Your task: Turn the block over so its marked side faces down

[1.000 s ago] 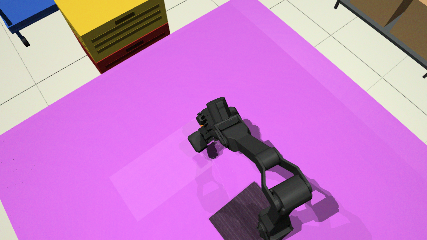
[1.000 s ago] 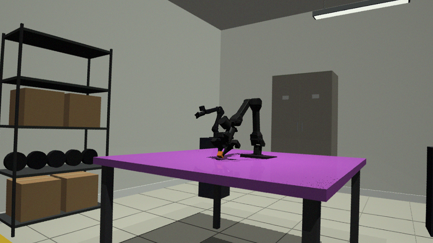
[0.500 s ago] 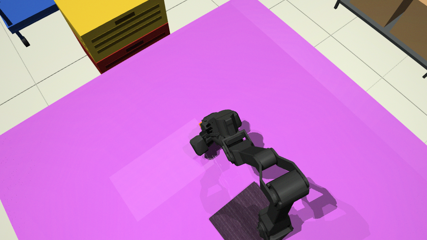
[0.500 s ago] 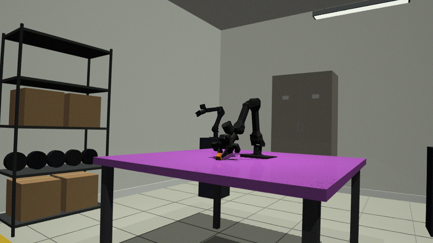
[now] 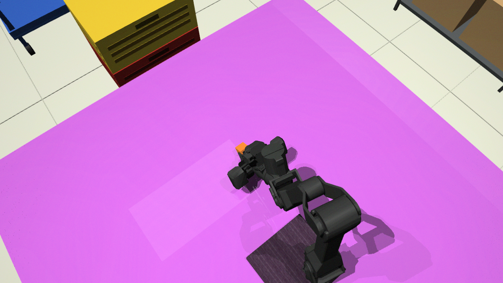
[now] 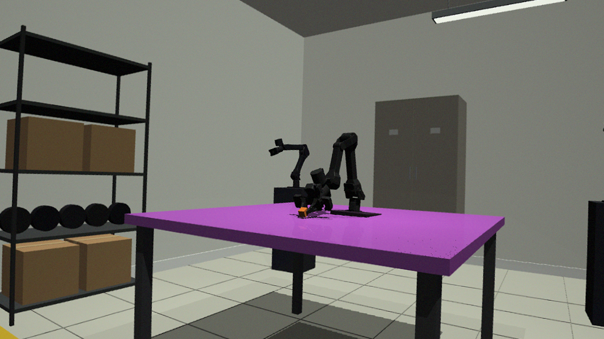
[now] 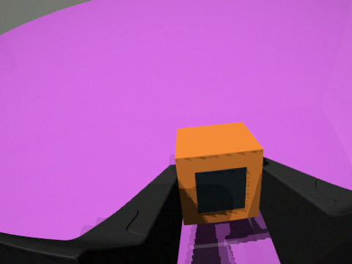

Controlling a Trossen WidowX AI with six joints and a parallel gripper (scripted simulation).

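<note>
Right now the block is 1 cm behind my gripper tip.
</note>
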